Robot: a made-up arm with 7 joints. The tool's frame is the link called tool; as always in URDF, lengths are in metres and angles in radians.
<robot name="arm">
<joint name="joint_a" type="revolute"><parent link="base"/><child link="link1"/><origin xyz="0 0 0" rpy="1.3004 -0.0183 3.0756"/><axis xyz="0 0 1"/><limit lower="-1.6" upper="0.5" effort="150" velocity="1.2"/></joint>
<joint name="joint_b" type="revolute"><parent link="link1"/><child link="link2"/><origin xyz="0.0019 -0.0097 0.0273" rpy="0.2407 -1.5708 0"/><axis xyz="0 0 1"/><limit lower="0" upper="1.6" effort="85" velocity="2.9"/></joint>
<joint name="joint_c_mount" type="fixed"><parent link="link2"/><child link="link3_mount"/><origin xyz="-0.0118 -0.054 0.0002"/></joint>
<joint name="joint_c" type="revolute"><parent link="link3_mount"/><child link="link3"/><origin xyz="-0.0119 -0.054 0.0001" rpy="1.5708 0 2.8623"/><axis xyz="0 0 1"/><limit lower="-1.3" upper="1.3" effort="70" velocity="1"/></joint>
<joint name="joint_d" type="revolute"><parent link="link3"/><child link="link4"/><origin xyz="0 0.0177 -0.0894" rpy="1.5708 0 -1.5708"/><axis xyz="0 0 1"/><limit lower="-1.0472" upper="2.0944" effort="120" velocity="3"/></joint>
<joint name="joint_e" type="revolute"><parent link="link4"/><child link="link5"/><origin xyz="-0.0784 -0.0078 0.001" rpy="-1.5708 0 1.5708"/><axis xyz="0 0 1"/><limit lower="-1.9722" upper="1.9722" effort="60" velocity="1.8"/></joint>
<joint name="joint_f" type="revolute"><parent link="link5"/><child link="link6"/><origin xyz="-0.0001 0 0.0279" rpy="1.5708 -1.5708 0"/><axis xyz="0 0 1"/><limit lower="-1.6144" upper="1.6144" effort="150" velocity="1.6"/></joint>
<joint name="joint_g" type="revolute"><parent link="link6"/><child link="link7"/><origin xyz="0.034 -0.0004 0" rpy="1.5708 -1.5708 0"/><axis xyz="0 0 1"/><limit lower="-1.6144" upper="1.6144" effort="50" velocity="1.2"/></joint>
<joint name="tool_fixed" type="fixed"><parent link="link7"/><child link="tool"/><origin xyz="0 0 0" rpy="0 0 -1.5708"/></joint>
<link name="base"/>
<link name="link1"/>
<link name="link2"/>
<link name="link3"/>
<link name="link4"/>
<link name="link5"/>
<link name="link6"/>
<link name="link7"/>
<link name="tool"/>
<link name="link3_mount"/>
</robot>
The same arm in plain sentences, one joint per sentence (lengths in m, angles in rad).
The arm has seven revolute joints in a row. What follows holds with every joint at zero, and every direction is one of the base frame's. Joint 1 is mounted at the same point as the base frame's origin and rotates about the direction (0.068403, 0.961235, 0.26711), from -1.6000 to 0.5000 rad. Joint 2 is mounted 0.0290 m along +y and 0.0020 m along -z from joint 1 and rotates about the direction (0.968889, -0.0002, -0.247497), from 0.0000 to 1.6000 rad. Joint 3 is mounted 0.0270 m along -x and 0.0070 m along +y and 0.1070 m along -z from joint 2 and rotates about the direction (0.247497, 0, 0.968889), from -1.3000 to 1.3000 rad. Joint 4 is mounted 0.0050 m along -x and 0.0910 m along -z from joint 3 and rotates about the direction (0.0002, 1, 0), from -1.0472 to 2.0944 rad. Joint 5 is mounted 0.0740 m along +x and 0.0010 m along +y and 0.0270 m along -z from joint 4 and rotates about the direction (0.968889, -0.0002, -0.247497), from -1.9722 to 1.9722 rad. Joint 6 is mounted 0.0270 m along +x and 0.0070 m along -z from joint 5 and rotates about the direction (0.0002, 1, 0), from -1.6144 to 1.6144 rad. Joint 7 is mounted 0.0330 m along +x and 0.0080 m along -z from joint 6 and rotates about the direction (0.247497, 0, 0.968889), from -1.6144 to 1.6144 rad. The tool frame, which is the frame that the pose is given for, is mounted at the same point as joint 7; its axes are the base frame's turned by roll 0.0000, pitch 0.2501 and yaw -0.0002 rad (as in URDF: about the fixed x, then y, then z).
